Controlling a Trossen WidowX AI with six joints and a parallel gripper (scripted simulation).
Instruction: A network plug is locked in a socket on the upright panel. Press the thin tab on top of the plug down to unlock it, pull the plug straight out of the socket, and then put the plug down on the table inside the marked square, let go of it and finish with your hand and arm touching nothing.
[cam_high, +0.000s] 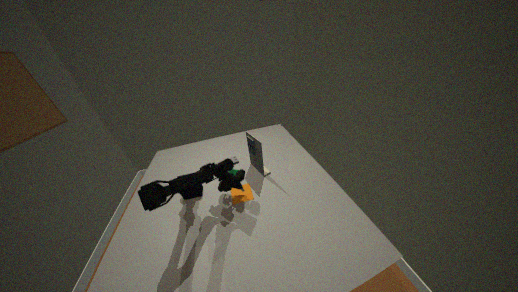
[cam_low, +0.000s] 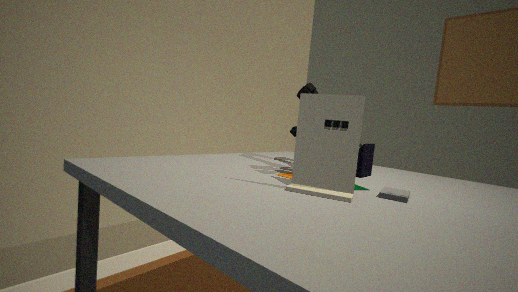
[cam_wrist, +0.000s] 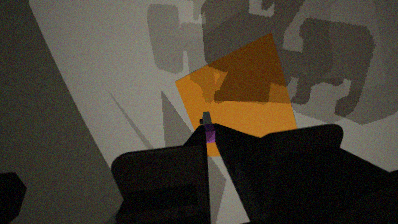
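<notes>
The orange marked square is 10 mm behind my gripper tip and 40 mm below it. The rest, counted from my gripper tip: purple network plug: right at my gripper tip; then panel: 130 mm ahead, 170 mm to the left, 80 mm above; then green patch: 40 mm behind, 170 mm to the left, 40 mm below.
</notes>
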